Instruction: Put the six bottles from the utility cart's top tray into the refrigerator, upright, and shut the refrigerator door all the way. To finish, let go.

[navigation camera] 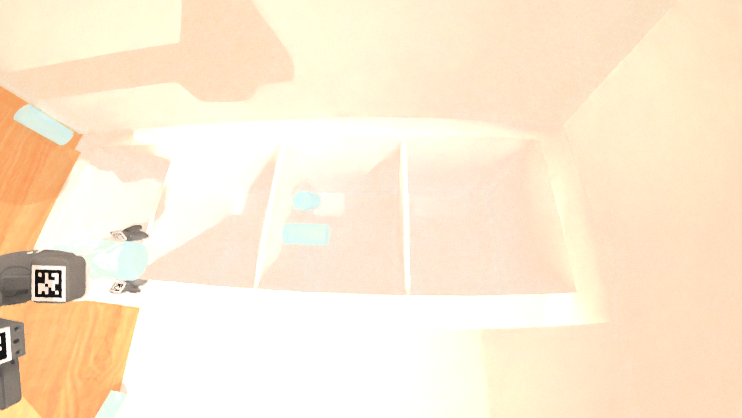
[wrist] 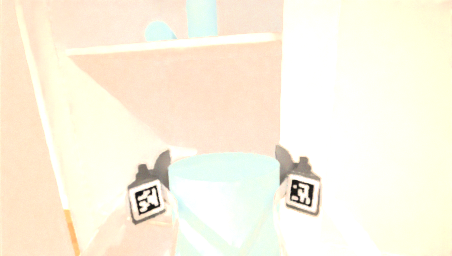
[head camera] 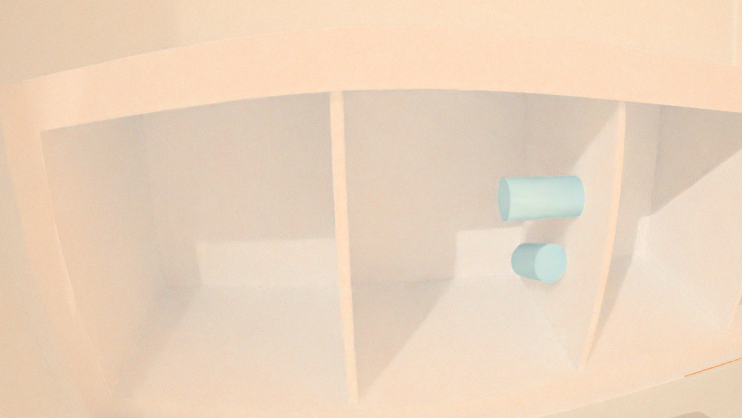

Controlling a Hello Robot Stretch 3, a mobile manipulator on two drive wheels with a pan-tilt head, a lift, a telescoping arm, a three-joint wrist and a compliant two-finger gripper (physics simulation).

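Places are measured from the robot's base along level axes (x right, y ahead, z up), in millimetres.
Where they show: gripper, between the fingertips: (navigation camera: 144,257).
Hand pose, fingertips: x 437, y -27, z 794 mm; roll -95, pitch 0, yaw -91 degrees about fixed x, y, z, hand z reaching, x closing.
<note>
After its pixels a point has its place.
The pale refrigerator (head camera: 363,57) {x 611, y -166, z 1292 mm} (navigation camera: 363,311) {x 610, y -168, z 1214 mm} is open; the head and navigation views show it turned sideways. One pale blue bottle (head camera: 541,198) {x 797, y 2, z 1016 mm} (navigation camera: 306,233) {x 798, y 4, z 1013 mm} (wrist: 202,17) stands upright on an inner shelf (head camera: 612,223) {x 706, y 44, z 923 mm} (navigation camera: 267,218) {x 709, y 51, z 922 mm} (wrist: 125,48). A second bottle (head camera: 538,262) {x 884, y 112, z 990 mm} (navigation camera: 306,199) {x 883, y 120, z 983 mm} (wrist: 160,31) is tipped over beside it, one round end toward the head camera. My gripper (navigation camera: 129,259) (wrist: 223,164) {x 438, y -27, z 794 mm} is shut on a third bottle, near the refrigerator's lower compartments. The held bottle's lower end is hidden in the wrist view. The gripper does not show in the head view. The utility cart does not show.
Another blue bottle (navigation camera: 43,124) {x 639, y 364, z 67 mm} is over the wood floor at the navigation view's left edge, and part of a blue object (navigation camera: 110,405) {x 872, y -809, z 57 mm} shows at its bottom edge. Another shelf (head camera: 345,249) {x 710, y 53, z 1320 mm} (navigation camera: 405,218) {x 711, y 57, z 1321 mm} divides the refrigerator above the bottles. Pale surfaces flank its opening.
</note>
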